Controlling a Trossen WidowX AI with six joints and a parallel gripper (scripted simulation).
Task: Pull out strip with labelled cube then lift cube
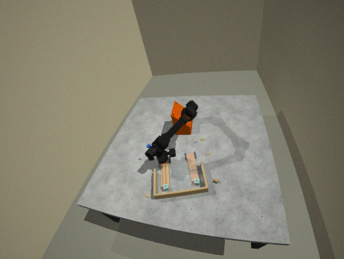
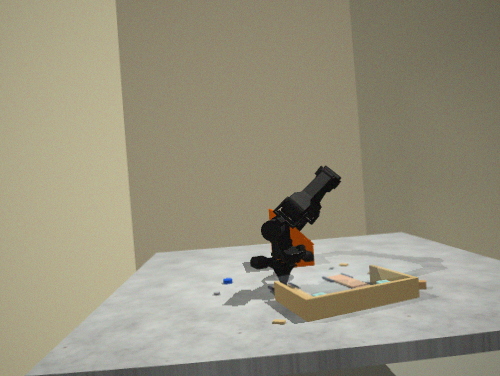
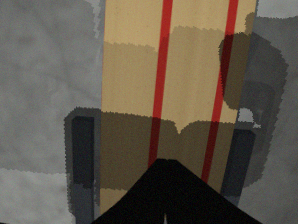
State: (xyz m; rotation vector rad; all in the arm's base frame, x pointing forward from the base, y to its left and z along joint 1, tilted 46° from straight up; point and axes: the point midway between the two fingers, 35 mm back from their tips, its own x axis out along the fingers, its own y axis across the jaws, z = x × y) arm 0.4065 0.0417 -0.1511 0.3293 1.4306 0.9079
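My gripper tip is 18 cm to the left of the small blue object and 12 cm past it. Also, from my gripper tip: grey bit: 20 cm to the right, 1 cm ahead; strip: 19 cm to the left, 3 cm behind.
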